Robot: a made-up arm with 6 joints. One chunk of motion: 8 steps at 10 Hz.
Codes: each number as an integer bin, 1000 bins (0 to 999) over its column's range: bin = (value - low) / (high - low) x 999, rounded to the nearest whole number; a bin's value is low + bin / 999 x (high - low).
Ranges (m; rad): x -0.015..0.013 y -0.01..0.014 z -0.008..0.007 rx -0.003..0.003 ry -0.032..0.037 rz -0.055..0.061
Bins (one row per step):
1: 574 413 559 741 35 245
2: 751 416 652 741 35 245
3: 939 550 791 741 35 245
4: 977 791 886 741 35 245
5: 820 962 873 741 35 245
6: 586 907 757 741 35 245
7: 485 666 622 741 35 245
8: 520 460 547 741 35 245
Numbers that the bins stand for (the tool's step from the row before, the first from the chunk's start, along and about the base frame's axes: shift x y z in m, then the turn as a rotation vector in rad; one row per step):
1: 0.00109 -0.00008 0.00039 0.00145 -0.02958 -0.02655
2: 0.00605 -0.00001 0.00179 0.00145 -0.02958 -0.02655
3: 0.01132 0.00321 0.00388 0.00145 -0.02958 -0.02655
4: 0.01238 0.00900 0.00530 0.00145 -0.02958 -0.02655
5: 0.00798 0.01311 0.00511 0.00145 -0.02958 -0.02655
6: 0.00142 0.01179 0.00337 0.00145 -0.02958 -0.02655
7: -0.00141 0.00600 0.00134 0.00145 -0.02958 -0.02655
8: -0.00043 0.00105 0.00021 0.00145 -0.02958 -0.02655

